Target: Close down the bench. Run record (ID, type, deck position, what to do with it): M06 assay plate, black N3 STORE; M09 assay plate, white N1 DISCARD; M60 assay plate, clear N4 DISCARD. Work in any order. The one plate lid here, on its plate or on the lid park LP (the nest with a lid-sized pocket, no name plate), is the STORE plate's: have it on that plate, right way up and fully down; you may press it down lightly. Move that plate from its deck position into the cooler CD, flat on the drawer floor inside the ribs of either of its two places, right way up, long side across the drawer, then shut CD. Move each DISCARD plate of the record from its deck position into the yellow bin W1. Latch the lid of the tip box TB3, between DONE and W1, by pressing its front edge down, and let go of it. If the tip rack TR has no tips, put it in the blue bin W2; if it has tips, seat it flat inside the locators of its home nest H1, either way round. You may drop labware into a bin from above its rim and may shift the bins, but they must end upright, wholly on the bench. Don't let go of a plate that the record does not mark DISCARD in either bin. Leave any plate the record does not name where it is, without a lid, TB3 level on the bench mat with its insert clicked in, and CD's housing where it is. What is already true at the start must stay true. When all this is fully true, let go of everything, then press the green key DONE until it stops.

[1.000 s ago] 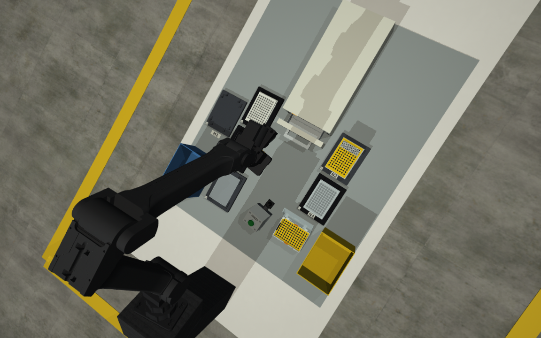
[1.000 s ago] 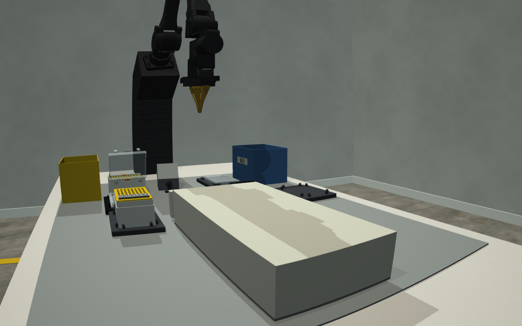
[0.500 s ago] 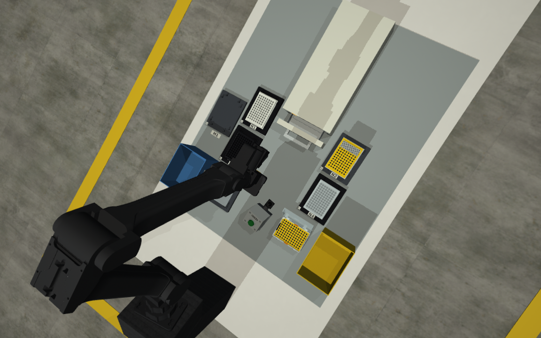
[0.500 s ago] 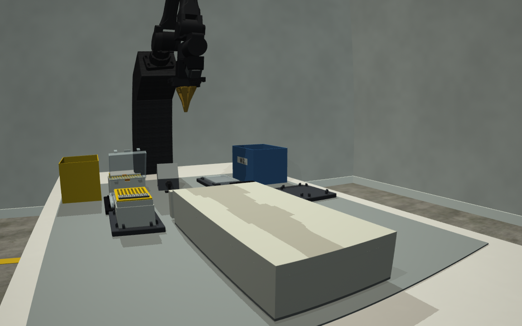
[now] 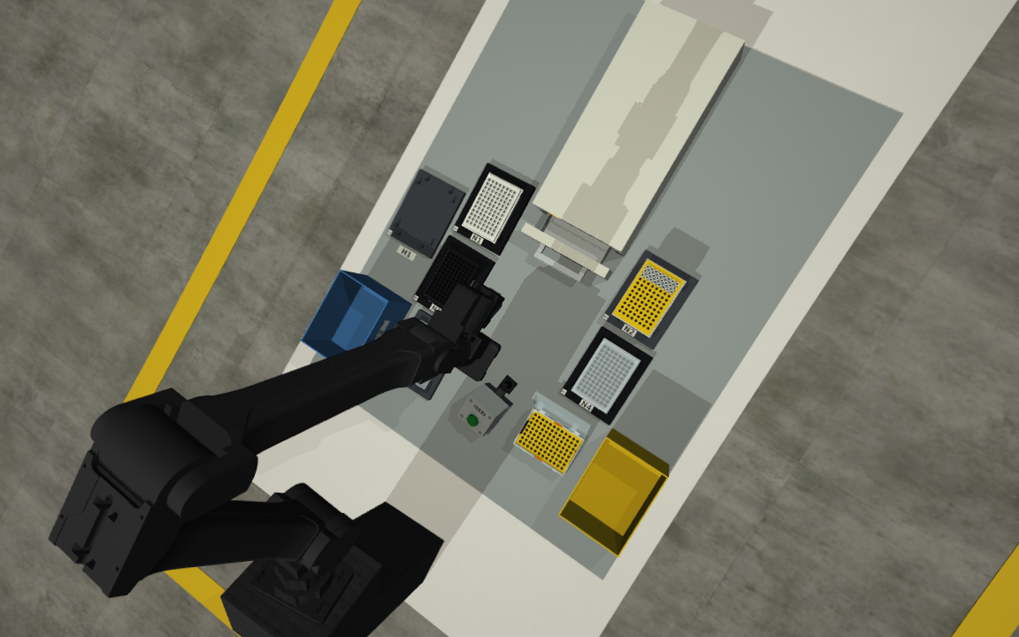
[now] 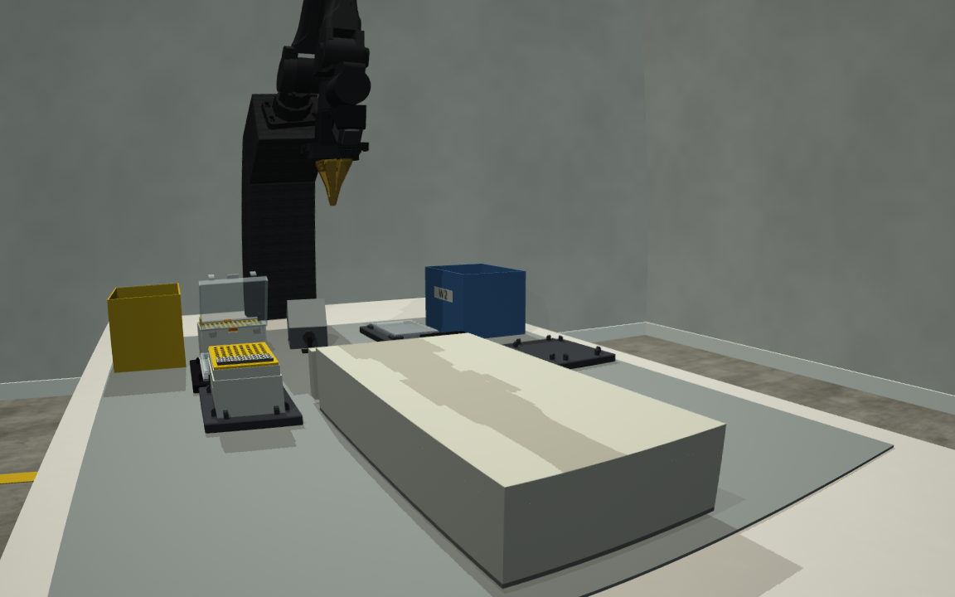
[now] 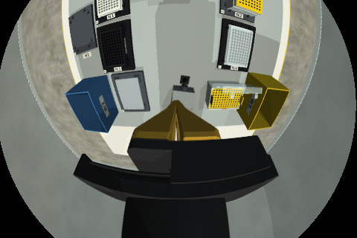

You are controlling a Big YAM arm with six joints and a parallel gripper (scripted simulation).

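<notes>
The tip box lid is 160 mm below my hand, 150 mm to the right of it and 90 mm behind it. Round my hand: tip box TB3: 190 mm below, 140 mm to the right, 140 mm behind; black plate: 240 mm below, 180 mm to the left, 90 mm ahead; green DONE key: 190 mm below, 170 mm behind, 20 mm to the left.
</notes>
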